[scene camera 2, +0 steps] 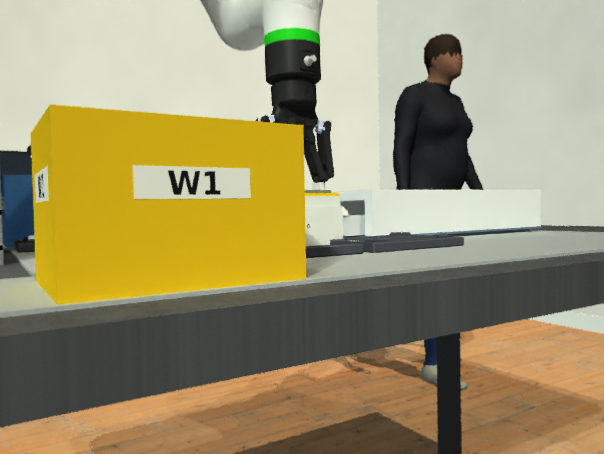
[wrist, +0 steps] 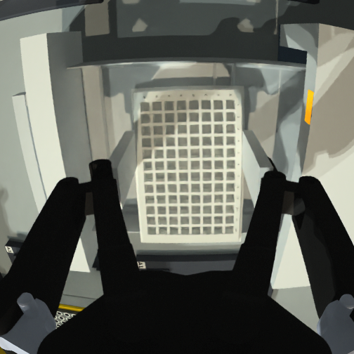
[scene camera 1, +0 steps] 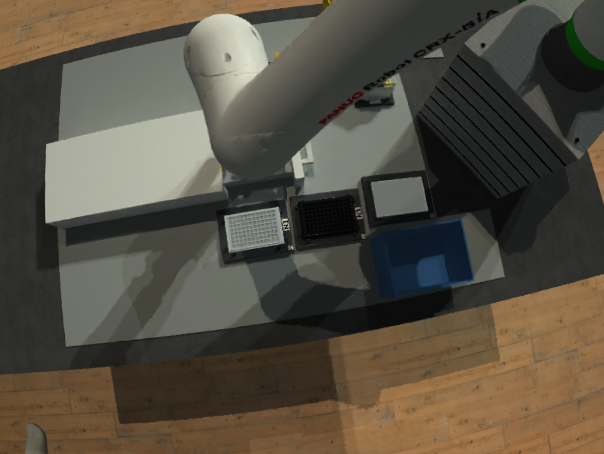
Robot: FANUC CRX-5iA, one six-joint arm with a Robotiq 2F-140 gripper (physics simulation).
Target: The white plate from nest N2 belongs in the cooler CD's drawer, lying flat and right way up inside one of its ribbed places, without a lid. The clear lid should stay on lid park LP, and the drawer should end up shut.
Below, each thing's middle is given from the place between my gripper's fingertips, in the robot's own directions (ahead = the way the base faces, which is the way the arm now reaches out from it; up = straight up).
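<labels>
The cooler drawer [scene camera 1: 294,167] is there, and my gripper is 10 mm to the left of it. Measuring from my hand, the black plate [scene camera 1: 332,216] is 170 mm to the left, 150 mm behind and 10 mm below; the yellow-topped box [scene camera 2: 323,212] is 200 mm to the right, 140 mm behind and 10 mm above; and the white plate [wrist: 189,181] is 20 mm to the right.
</labels>
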